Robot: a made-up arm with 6 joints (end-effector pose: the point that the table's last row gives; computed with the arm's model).
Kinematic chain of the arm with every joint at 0, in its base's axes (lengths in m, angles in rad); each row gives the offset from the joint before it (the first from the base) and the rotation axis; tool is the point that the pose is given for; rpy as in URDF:
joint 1: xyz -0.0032 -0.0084 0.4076 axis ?
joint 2: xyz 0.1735 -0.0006 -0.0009 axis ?
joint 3: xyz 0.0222 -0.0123 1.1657 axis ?
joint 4: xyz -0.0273 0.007 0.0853 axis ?
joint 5: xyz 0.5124 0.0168 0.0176 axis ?
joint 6: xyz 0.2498 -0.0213 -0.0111 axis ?
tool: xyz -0.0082 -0.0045 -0.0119 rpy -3.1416 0 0
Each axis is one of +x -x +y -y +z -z.
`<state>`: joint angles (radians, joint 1 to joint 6).
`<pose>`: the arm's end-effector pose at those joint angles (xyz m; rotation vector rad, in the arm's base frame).
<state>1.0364 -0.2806 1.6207 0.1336 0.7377 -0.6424</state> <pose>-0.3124 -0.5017 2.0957 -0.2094 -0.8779 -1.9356</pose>
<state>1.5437 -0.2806 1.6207 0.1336 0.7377 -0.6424</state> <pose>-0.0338 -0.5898 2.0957 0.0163 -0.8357 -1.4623</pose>
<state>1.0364 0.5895 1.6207 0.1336 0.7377 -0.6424</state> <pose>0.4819 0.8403 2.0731 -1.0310 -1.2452 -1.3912</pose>
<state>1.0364 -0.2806 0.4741 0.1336 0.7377 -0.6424</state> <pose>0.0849 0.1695 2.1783 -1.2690 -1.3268 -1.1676</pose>
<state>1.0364 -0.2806 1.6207 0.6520 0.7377 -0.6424</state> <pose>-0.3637 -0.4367 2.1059 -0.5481 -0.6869 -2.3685</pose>
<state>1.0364 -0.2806 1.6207 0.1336 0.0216 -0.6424</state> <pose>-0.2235 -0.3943 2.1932 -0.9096 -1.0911 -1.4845</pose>
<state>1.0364 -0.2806 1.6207 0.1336 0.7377 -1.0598</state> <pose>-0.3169 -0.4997 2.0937 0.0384 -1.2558 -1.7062</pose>
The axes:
joint 1: +z
joint 2: +y
joint 3: -y
joint 4: -x
joint 5: -y
joint 6: -x

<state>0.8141 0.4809 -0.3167 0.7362 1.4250 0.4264</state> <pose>0.7850 1.0514 1.2406 1.8815 1.5949 1.2938</pose>
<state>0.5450 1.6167 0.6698 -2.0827 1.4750 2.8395</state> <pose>1.4811 0.6234 -0.1061 0.9798 -0.3251 -1.4489</pose>
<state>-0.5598 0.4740 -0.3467 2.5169 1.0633 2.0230</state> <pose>0.9768 -0.4596 0.9292 -0.4340 0.9916 1.0887</pose>
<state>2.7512 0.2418 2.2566 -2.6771 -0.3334 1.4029</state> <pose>-0.0580 -0.0296 2.1147 1.0870 -1.0218 0.1030</pose>
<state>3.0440 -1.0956 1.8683 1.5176 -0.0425 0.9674</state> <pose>1.5759 -0.1493 0.9879 -2.4883 -0.0077 -0.2469</pose>
